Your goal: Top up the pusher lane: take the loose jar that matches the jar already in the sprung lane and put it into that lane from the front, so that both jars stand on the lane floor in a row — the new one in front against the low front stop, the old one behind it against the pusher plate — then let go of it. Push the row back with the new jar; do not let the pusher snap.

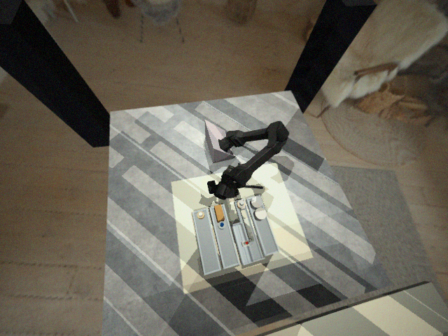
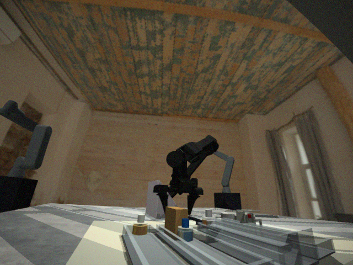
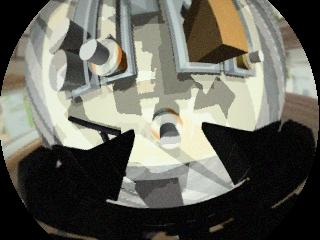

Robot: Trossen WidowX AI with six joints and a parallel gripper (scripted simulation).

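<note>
Right now the brown box is 120 mm ahead of my gripper tip and 50 mm to the right of it. Also, from my gripper tip: blue-capped jar (180 mm ahead, 50 mm to the right, 10 mm below); then red mark (280 mm ahead, 50 mm to the left, 30 mm above); then sprung lane (250 mm ahead, 60 mm to the left, 20 mm below).
</note>
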